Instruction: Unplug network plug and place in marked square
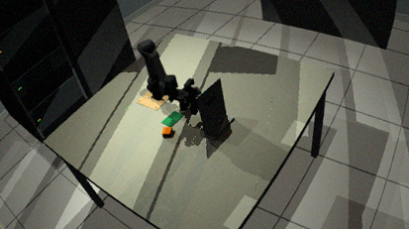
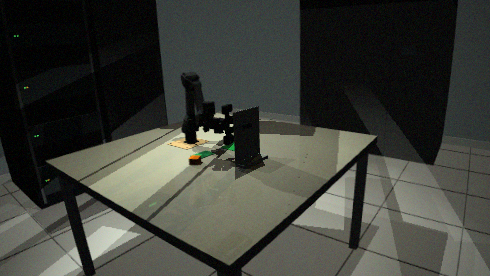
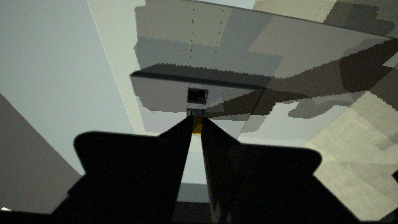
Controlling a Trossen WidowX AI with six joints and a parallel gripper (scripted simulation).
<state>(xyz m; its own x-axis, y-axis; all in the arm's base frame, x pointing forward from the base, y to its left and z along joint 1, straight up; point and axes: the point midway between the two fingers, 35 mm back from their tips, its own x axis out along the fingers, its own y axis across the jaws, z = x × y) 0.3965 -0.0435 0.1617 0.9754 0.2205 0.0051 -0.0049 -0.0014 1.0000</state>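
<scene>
My gripper tip is 17 cm past the green square, 16 cm above it and 12 cm to the right of it. Also, from my gripper tip: upright panel (6 cm below, 3 cm ahead); then orange block (17 cm to the right, 16 cm behind, 15 cm below); then orange plug (right at my gripper tip).
</scene>
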